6 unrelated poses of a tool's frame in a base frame.
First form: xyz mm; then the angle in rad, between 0 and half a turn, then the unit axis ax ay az.
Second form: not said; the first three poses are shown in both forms.
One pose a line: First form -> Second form
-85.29, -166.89, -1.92, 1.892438, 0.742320, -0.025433, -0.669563 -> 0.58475, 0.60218, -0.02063, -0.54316, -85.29, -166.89, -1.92
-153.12, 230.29, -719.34, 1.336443, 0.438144, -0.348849, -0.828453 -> 0.78492, 0.27147, -0.21614, -0.51330, -153.12, 230.29, -719.34
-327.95, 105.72, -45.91, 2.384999, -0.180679, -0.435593, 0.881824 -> 0.36934, -0.16790, -0.40479, 0.81947, -327.95, 105.72, -45.91
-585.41, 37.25, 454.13, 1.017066, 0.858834, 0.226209, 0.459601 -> 0.87346, 0.41816, 0.11014, 0.22378, -585.41, 37.25, 454.13
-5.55, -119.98, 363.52, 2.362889, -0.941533, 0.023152, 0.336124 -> 0.37959, -0.87106, 0.02142, 0.31097, -5.55, -119.98, 363.52
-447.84, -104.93, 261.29, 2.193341, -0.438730, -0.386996, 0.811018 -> 0.45656, -0.39033, -0.34431, 0.72156, -447.84, -104.93, 261.29
